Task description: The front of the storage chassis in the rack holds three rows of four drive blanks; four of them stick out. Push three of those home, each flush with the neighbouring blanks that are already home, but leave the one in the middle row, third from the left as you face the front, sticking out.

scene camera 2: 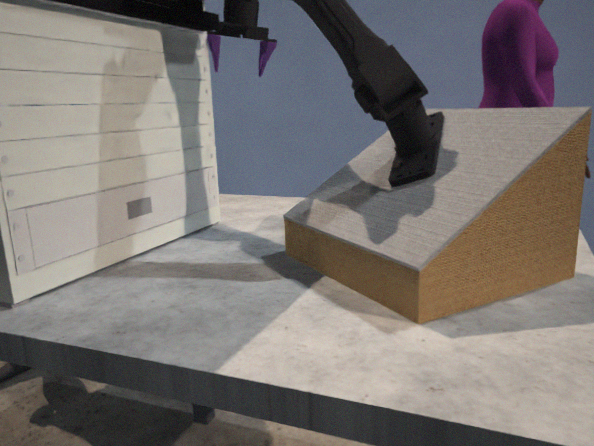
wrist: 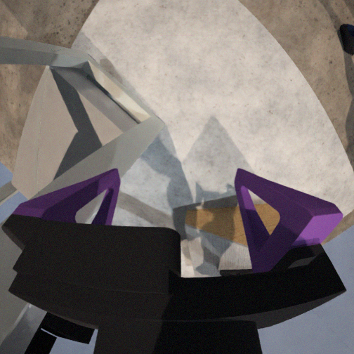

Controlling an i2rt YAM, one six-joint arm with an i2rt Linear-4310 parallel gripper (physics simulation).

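Places are measured from the arm's base along level axes (x ahead, y down, z left), in millimetres.
Pixels of known places: gripper, between the fingertips: (scene camera 2: pixel 238 74); arm's base, origin of its link: (scene camera 2: pixel 419 149).
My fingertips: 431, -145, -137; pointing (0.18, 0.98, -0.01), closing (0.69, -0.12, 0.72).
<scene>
For each thing: its top centre in the pictures, then the offset to it from my fingertips, as dx, dy, dz. "spot": a spot on its surface instead. Level surfaces: height alone.
- rack, a spot on its surface: (scene camera 2: pixel 60 90) spot: +9, +38, +447
- black unit, centre of its top: (scene camera 2: pixel 119 6) +62, -106, +263
- pale table, height of its surface: dy +324
The rack (scene camera 2: pixel 60 90) (wrist: pixel 125 150) stands at the left in both views, with pale panels filling its lower front. A black unit (scene camera 2: pixel 140 11), apparently the storage chassis, shows partly along the top left of the scene view. The rows of drive blanks cannot be made out in either view, so which ones stick out is hidden. My gripper (scene camera 2: pixel 238 73) (wrist: pixel 177 174) is open, its two purple fingers wide apart with nothing between them. In the scene view it points down beside the rack's upper right edge, just under the level of the black unit.
A wooden wedge (scene camera 2: pixel 500 225) (wrist: pixel 215 220) with a grey sloping top carries the arm's base, right of the rack. Both stand on the pale table (scene camera 2: pixel 375 370) (wrist: pixel 200 65). A person in purple (scene camera 2: pixel 517 55) stands behind the wedge. The arm reaches up and left from the wedge.
</scene>
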